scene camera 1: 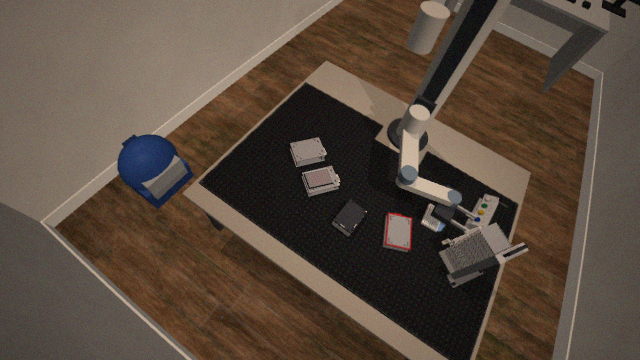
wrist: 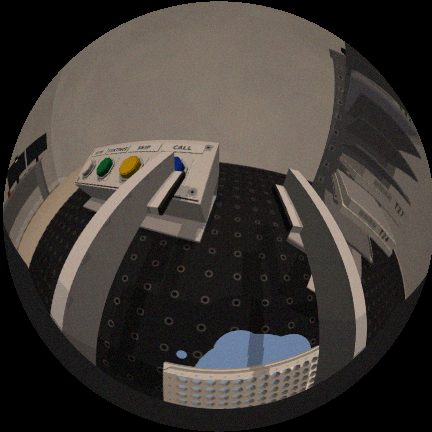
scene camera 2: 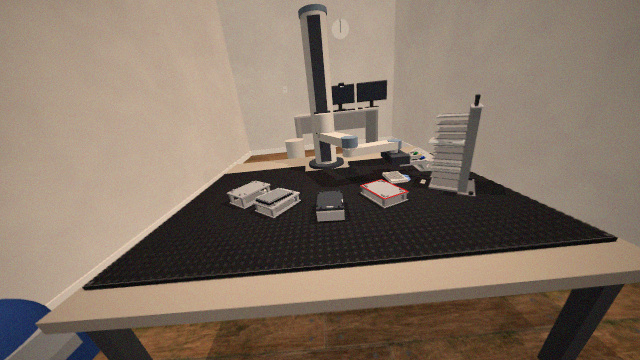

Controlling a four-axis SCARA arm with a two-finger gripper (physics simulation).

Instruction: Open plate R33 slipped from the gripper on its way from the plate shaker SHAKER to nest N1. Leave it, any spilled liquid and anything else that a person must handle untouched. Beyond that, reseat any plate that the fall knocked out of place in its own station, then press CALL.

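Places are measured from the arm's base along level axes (x left, y up, z ahead), in millimetres.
Pixels of known places: gripper, fingertip midpoint: (scene camera 1: 472, 225) (wrist: 230, 168) (scene camera 2: 424, 158); arm's base, origin of the base link: (scene camera 2: 326, 163).
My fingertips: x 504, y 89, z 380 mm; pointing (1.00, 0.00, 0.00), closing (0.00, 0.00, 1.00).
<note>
Ahead of a thing's pixels: the offset from my fingertips to its top centre. "pt": to the spot under its first point. Level surfaces: height alone.
My gripper (scene camera 1: 472, 225) (wrist: 230, 168) is shut to its narrow stance with nothing between its two fingers, which still stand apart. It is beside the button panel @[dx +44, dy +7, dz -125 mm] (scene camera 1: 490, 209) (wrist: 207, 172). The left finger partly covers the blue CALL button @[dx +15, dy -2, dz -52 mm] (scene camera 1: 477, 219) (wrist: 179, 164) in the wrist view; contact cannot be told. The open plate R33 @[dx -170, dy -62, dz +38 mm] (scene camera 1: 430, 220) (scene camera 2: 395, 176) (wrist: 240, 387) lies on the mat, beside spilled blue liquid @[dx -141, dy -75, dz +39 mm] (scene camera 1: 441, 228) (scene camera 2: 407, 178) (wrist: 235, 350). A plate with pinkish wells @[dx -752, dy -9, dz +227 mm] (scene camera 1: 320, 178) sits on a pale station; its exact seating is too small to judge.
The plate rack (scene camera 2: 471, 150) stands right of the panel; labels T27 and T24 show in the wrist view. A red-rimmed station @[dx -290, dy -31, dz +225 mm] (scene camera 1: 398, 231) (scene camera 2: 384, 189), a dark-topped block @[pt dx -514, dy -22, dz +313 mm] (scene camera 1: 350, 217) (scene camera 2: 330, 200) and a pale station @[dx -896, dy -10, dz +115 mm] (scene camera 1: 308, 150) (scene camera 2: 249, 191) stand on the black mat @[dy -76 mm] (scene camera 1: 280, 200).
</note>
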